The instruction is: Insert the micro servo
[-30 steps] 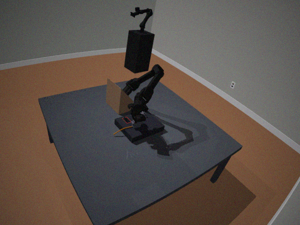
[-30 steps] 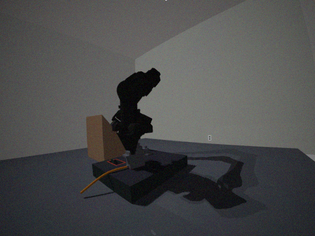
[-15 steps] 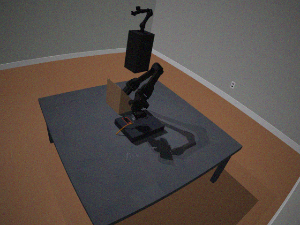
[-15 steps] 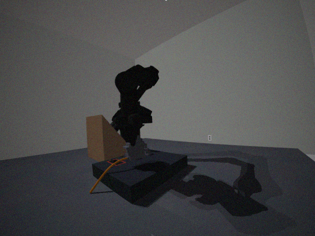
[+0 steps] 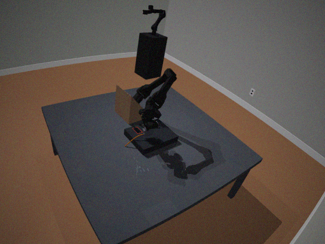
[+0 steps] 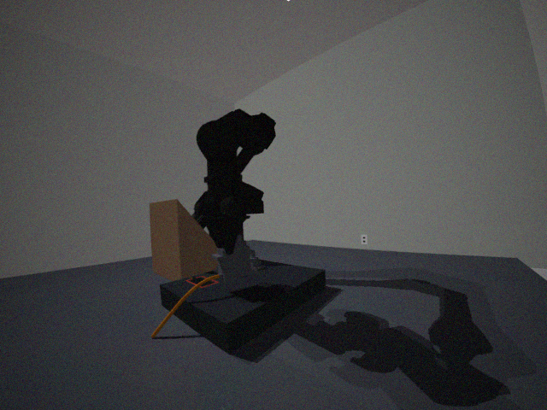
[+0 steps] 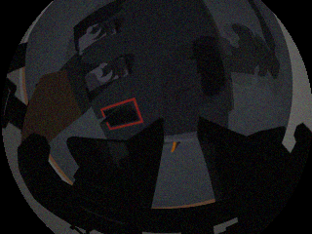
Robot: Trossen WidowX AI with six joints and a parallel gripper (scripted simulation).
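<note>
Right now my gripper tip is 10 cm above the dark deck, 7 cm to the right of it and 2 cm short of it.
</note>
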